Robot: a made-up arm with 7 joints.
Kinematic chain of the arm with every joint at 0, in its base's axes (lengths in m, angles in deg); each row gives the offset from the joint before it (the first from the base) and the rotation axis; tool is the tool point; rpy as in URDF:
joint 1: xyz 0 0 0 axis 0.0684 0.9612 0.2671
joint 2: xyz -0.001 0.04 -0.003 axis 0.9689 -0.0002 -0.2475
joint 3: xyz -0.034 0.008 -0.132 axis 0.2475 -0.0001 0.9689
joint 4: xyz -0.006 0 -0.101 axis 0.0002 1 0
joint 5: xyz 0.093 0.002 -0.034 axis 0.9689 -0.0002 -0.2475
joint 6: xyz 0.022 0 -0.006 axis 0.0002 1 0
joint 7: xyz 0.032 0 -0.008 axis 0.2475 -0.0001 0.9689
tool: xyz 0 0 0 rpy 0 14.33 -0.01
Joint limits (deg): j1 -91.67..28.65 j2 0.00..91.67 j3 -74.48..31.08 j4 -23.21..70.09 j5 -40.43..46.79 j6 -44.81..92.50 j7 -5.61..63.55
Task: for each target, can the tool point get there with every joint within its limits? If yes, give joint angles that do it. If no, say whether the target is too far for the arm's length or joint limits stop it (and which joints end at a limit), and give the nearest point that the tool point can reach.
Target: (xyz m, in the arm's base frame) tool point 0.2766 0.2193 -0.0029
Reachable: yes | joints -52.08 56.04 1.13 6.90 35.73 20.80 47.37
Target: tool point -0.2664 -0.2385 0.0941
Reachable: no: joint limits stop it (at a limit: joint 1, joint 2, joint 3, joint 4, joint 5, joint 6) | nearest point -0.0868 -0.1017 -0.1548 | short by 0.336 m
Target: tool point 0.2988 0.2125 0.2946
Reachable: no: too far | nearest point 0.2434 0.2101 0.1807 | short by 0.127 m
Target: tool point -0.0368 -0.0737 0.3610
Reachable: no: joint limits stop it (at a limit: joint 1, joint 2, joint 4) | nearest point 0.0488 0.1699 0.1985 | short by 0.305 m
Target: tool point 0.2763 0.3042 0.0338
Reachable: yes | joints -79.51 75.28 -45.18 48.03 -17.54 45.68 8.92
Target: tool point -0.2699 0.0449 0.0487
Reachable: no: joint limits stop it (at a limit: joint 1, joint 3, joint 4, joint 5, joint 6) | nearest point -0.1383 0.0970 -0.1724 | short by 0.262 m
